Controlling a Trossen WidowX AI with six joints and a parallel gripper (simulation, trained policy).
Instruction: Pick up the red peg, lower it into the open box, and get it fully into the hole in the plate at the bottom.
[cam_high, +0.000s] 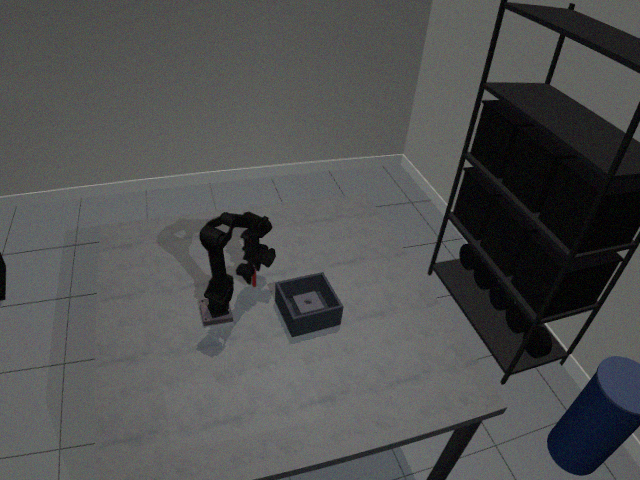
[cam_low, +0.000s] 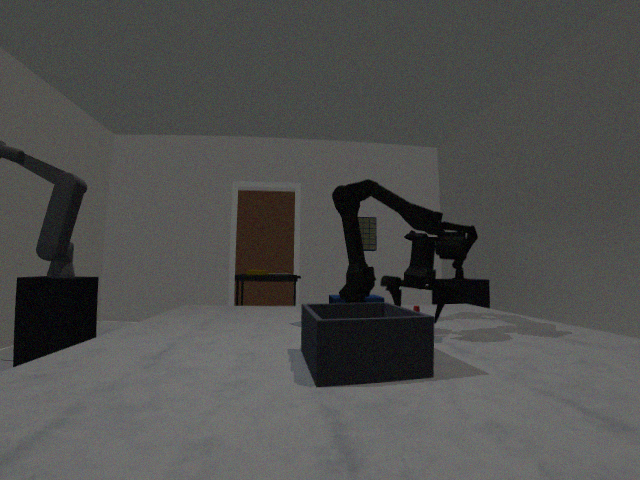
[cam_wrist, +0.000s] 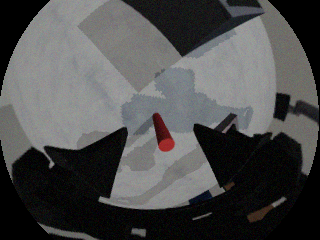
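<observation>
Now: the red peg 10 mm below my gripper tip. Also, from my gripper tip: dark box 130 mm ahead, 210 mm to the right, 20 mm below; then plate 130 mm ahead, 210 mm to the right.
</observation>
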